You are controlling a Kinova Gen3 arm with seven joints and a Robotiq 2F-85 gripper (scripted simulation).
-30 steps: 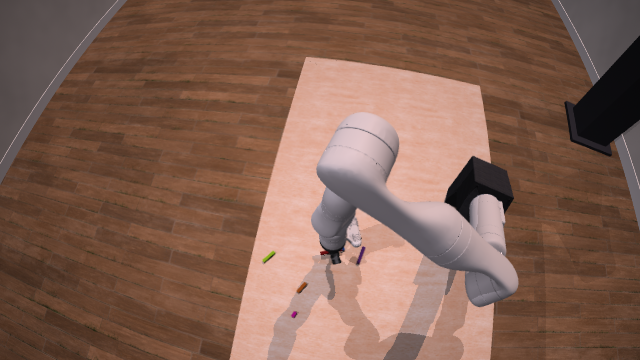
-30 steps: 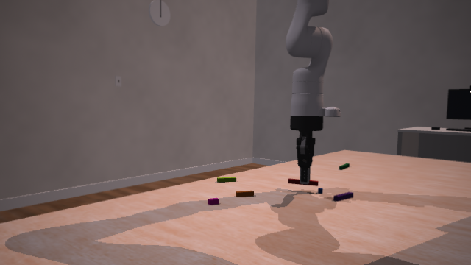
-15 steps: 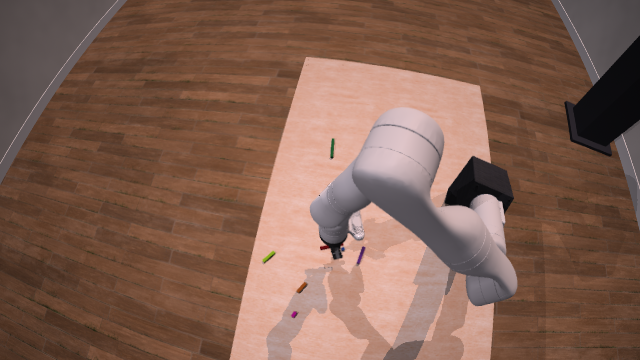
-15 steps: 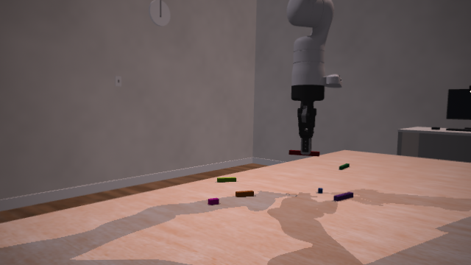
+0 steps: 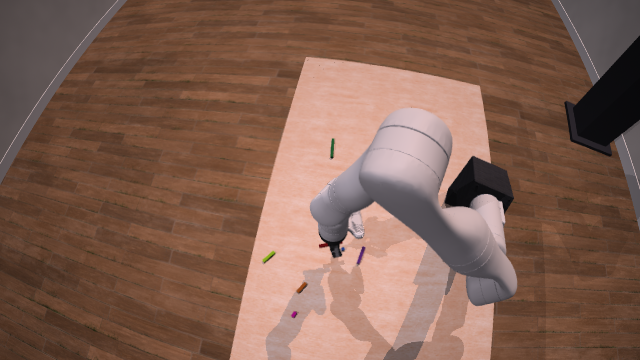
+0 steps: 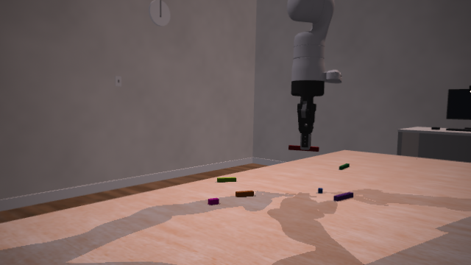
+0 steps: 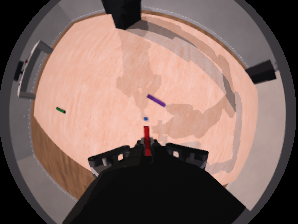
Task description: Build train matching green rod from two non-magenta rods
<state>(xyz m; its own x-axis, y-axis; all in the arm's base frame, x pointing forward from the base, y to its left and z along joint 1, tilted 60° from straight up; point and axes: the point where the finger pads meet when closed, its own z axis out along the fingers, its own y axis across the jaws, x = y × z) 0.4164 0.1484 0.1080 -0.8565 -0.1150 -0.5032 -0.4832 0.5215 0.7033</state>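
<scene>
Right now the blue rod is 3 cm behind my hand, 2 cm to the right of it and 11 cm below it. Also, from my hand: red rod: 2 cm below; orange rod: 5 cm ahead, 15 cm to the left, 11 cm below; purple rod: 10 cm behind, 2 cm to the right, 11 cm below.
</scene>
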